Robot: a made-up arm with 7 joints.
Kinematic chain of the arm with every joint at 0, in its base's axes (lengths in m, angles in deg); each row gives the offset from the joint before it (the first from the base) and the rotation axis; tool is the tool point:
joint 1: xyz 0 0 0 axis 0 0.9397 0.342
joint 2: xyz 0 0 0 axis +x
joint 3: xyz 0 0 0 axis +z
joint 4: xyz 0.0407 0 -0.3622 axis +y
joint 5: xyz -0.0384 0 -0.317 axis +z
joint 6: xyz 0 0 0 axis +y
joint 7: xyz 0 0 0 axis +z
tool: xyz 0 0 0
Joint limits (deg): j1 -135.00..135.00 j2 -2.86..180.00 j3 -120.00..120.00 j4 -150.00..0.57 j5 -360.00..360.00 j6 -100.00..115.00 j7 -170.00..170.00
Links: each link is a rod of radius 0.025 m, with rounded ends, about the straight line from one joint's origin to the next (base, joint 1, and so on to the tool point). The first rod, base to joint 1, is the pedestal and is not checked.
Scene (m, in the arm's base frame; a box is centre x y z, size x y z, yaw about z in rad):
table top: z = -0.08
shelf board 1: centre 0.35 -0.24 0 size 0.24 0.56 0.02 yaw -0.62
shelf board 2: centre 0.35 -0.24 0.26 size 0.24 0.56 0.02 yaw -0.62
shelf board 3: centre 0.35 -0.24 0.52 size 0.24 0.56 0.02 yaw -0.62
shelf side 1: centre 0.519 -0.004 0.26 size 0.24 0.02 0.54 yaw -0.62
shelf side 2: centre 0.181 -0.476 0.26 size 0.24 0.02 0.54 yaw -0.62
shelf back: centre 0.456 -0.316 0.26 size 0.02 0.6 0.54 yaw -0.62
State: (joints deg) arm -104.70 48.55 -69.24 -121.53 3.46 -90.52 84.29
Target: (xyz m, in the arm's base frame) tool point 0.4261 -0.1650 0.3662
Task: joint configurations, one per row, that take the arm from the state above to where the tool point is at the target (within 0.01 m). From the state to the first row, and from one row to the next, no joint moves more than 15 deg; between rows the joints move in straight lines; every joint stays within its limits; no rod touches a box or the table.
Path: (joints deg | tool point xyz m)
1: -96.50 62.10 -63.48 -121.86 5.82 -91.63 85.39 | 0.3478 -0.1270 0.1539
2: -88.30 75.64 -57.71 -122.18 8.18 -92.75 86.49 | 0.3625 -0.0290 0.1654
3: -80.10 89.19 -51.95 -122.51 10.54 -93.86 87.59 | 0.3516 0.0612 0.1758
4: -71.90 102.74 -46.19 -122.84 12.90 -94.98 88.70 | 0.3203 0.1335 0.1913
5: -63.70 116.28 -40.42 -123.16 15.26 -96.09 89.80 | 0.2776 0.1801 0.2151
6: -55.50 129.83 -34.66 -123.49 17.62 -97.21 90.90 | 0.2345 0.1968 0.2466
7: -43.01 138.19 -22.64 -115.52 15.26 -96.09 89.80 | 0.2273 0.1987 0.3074
8: -30.52 146.55 -10.62 -107.54 12.90 -94.98 88.70 | 0.2351 0.1672 0.3666
9: -18.03 154.91 1.39 -99.57 10.54 -93.86 87.59 | 0.2641 0.1056 0.4113
10: -5.55 163.28 13.41 -91.60 8.18 -92.75 86.49 | 0.3121 0.0221 0.4292
11: 6.94 171.64 25.43 -83.62 5.82 -91.63 85.39 | 0.3701 -0.0717 0.4137
12: 19.43 180.00 37.44 -75.65 3.46 -90.52 84.29 | 0.4261 -0.1650 0.3662

